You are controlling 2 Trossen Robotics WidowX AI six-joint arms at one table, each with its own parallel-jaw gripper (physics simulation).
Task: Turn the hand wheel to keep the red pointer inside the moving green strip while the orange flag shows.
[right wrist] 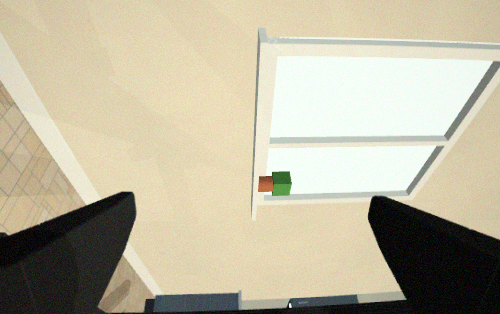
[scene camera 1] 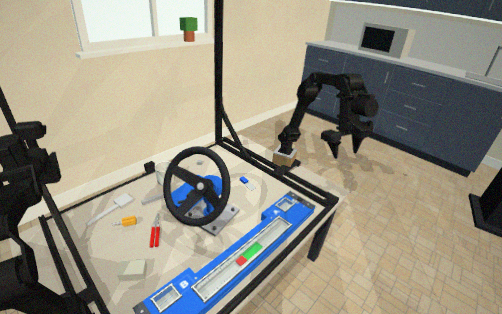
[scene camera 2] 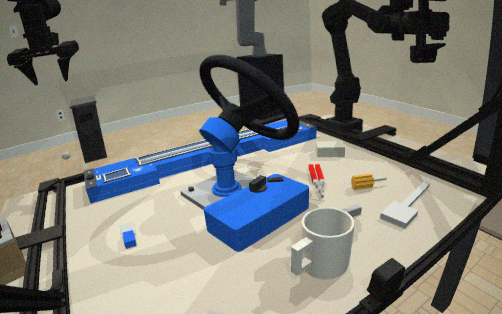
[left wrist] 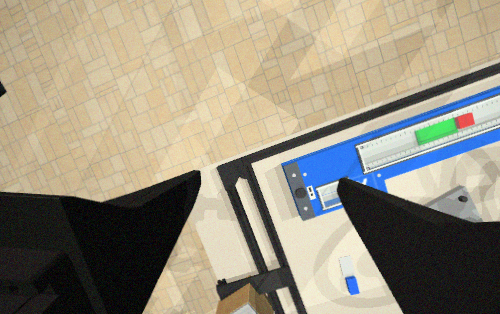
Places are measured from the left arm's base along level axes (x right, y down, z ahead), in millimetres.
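Pixels of known places: left gripper, fingertip midpoint: (scene camera 1: 345,155) (scene camera 2: 51,82) (left wrist: 269,180); right gripper, fingertip midpoint: (right wrist: 254,205) (scene camera 1: 49,139) (scene camera 2: 444,22); left arm's base, link origin: (scene camera 1: 285,150); right arm's base, link origin: (scene camera 2: 343,119).
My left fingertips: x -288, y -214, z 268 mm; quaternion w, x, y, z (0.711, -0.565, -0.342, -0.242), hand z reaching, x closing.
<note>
For each thing: its middle in the pictures, then the offset to it from my left fingertips. "spot": a spot on its surface instead.
- red pointer, surface spot: (left wrist: 465,120) (scene camera 1: 245,256) spot: dx +200, dy +255, dz +366 mm
- Pliers, body centre: (scene camera 2: 317,179) (scene camera 1: 155,228) dx +556, dy +290, dz +402 mm
- orange-handled screwdriver, body centre: (scene camera 2: 369,180) (scene camera 1: 124,222) dx +674, dy +279, dz +448 mm
- grey mug, body centre: (scene camera 2: 321,245) (scene camera 1: 167,171) dx +717, dy +247, dz +146 mm
- small blue-ended stick, body centre: (scene camera 2: 128,232) (left wrist: 349,274) (scene camera 1: 247,183) dx +378, dy +288, dz -13 mm
The black hand wheel (scene camera 1: 198,150) (scene camera 2: 293,117) stands tilted on its blue column. The long blue gauge (scene camera 1: 302,206) (scene camera 2: 120,188) (left wrist: 320,160) lies along the table edge. In its window, the red pointer (scene camera 1: 241,260) (left wrist: 465,120) sits outside the green strip (scene camera 1: 252,251) (left wrist: 436,132), right against one end of it: the lower-left end in scene camera 1. No orange flag shows. My left gripper (scene camera 1: 346,154) (scene camera 2: 51,81) (left wrist: 269,180) is open and empty, raised and well apart from the wheel. My right gripper (right wrist: 254,205) is open and empty, facing the window wall, away from the wheel.
Pliers (scene camera 1: 155,236) (scene camera 2: 316,173), an orange-handled screwdriver (scene camera 1: 129,221) (scene camera 2: 362,181), a grey mug (scene camera 2: 327,250), a blue box (scene camera 2: 257,212) and a small blue-ended stick (scene camera 2: 129,238) (left wrist: 352,285) lie around the wheel. Black frame posts (scene camera 1: 218,75) rise at the table's edge.
</note>
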